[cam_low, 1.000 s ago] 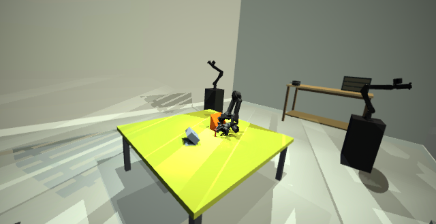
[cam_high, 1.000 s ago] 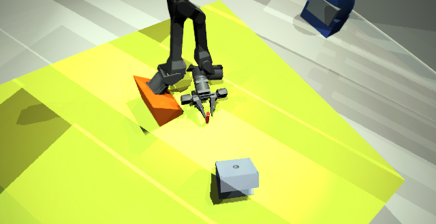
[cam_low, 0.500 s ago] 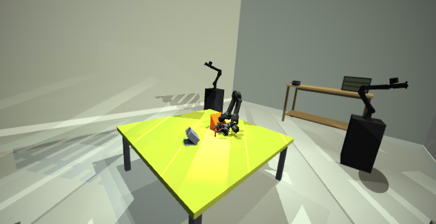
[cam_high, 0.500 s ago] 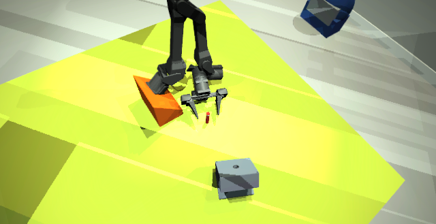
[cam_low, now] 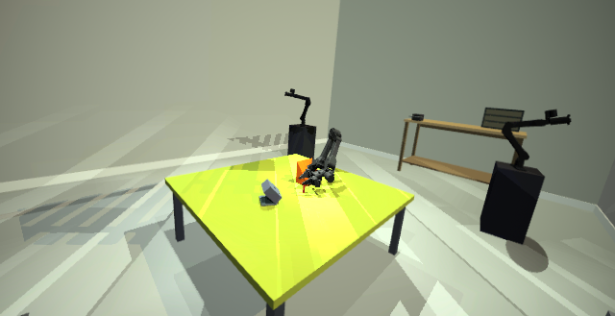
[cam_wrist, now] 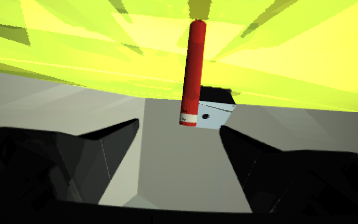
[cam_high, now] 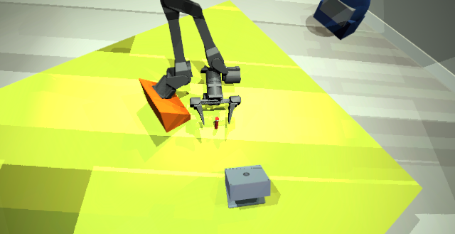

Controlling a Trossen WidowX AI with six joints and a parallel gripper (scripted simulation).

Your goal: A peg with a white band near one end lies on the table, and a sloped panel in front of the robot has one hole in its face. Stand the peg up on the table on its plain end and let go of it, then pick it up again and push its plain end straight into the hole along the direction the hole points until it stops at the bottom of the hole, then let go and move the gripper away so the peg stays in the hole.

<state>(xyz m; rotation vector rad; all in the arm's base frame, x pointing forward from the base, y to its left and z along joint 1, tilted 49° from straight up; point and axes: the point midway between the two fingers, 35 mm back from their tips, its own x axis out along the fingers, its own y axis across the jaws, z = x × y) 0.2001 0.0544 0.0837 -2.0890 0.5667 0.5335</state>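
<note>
Right now my gripper tip is 3 cm above the red peg, 2 cm to the right of it and 2 cm past it. Round my gripper tip: grey sloped panel: 22 cm ahead, 5 cm to the right, 2 cm below.
</note>
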